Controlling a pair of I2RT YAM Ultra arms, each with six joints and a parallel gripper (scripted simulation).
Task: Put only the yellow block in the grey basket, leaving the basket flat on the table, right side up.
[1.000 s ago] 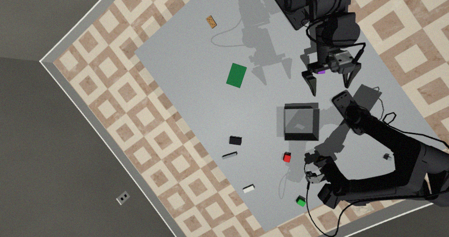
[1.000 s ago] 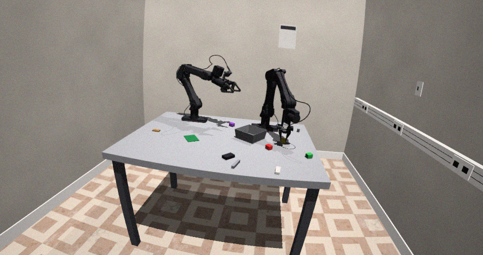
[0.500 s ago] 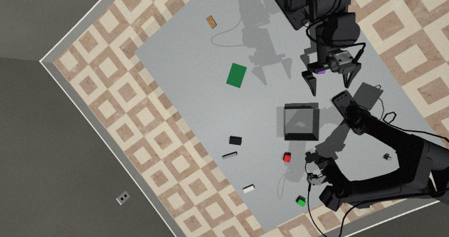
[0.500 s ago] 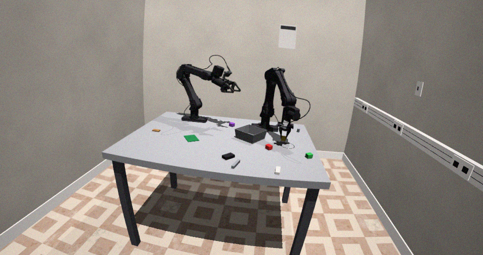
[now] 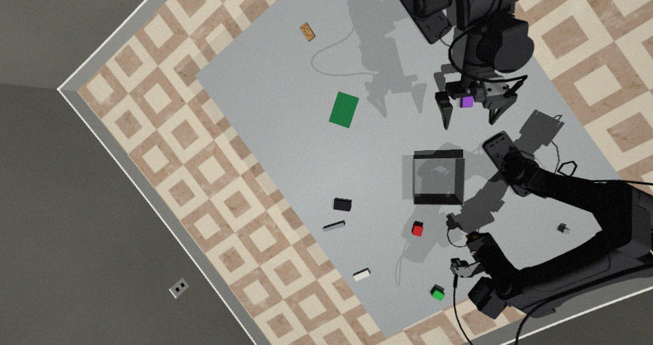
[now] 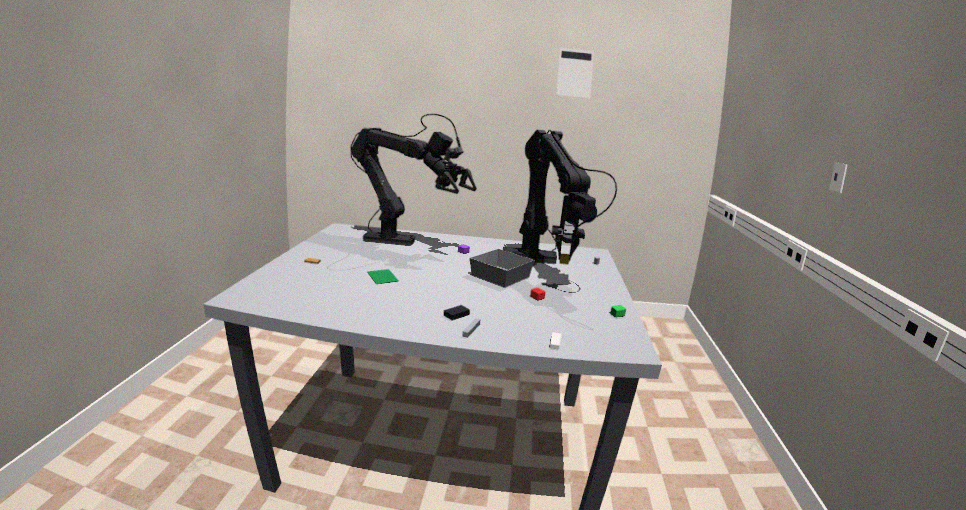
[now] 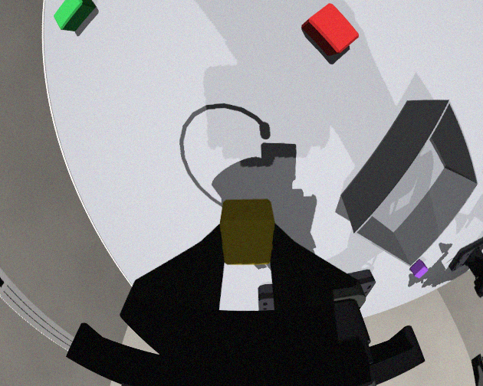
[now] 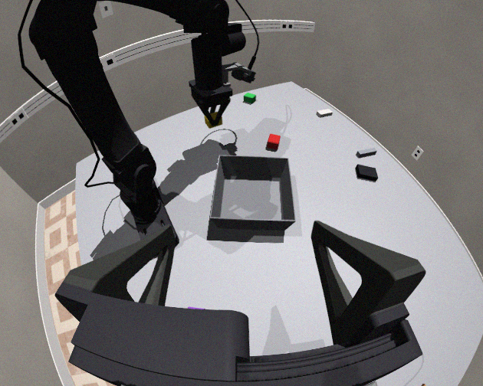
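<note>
Right now the grey basket is 1 cm ahead of my left hand, 20 cm to the right of it and 7 cm below it. From my left hand the other things lie so: red block 14 cm ahead, 7 cm to the right, 8 cm below; then green card 15 cm ahead, 55 cm to the right, 9 cm below; then yellow block right at my left hand.
</note>
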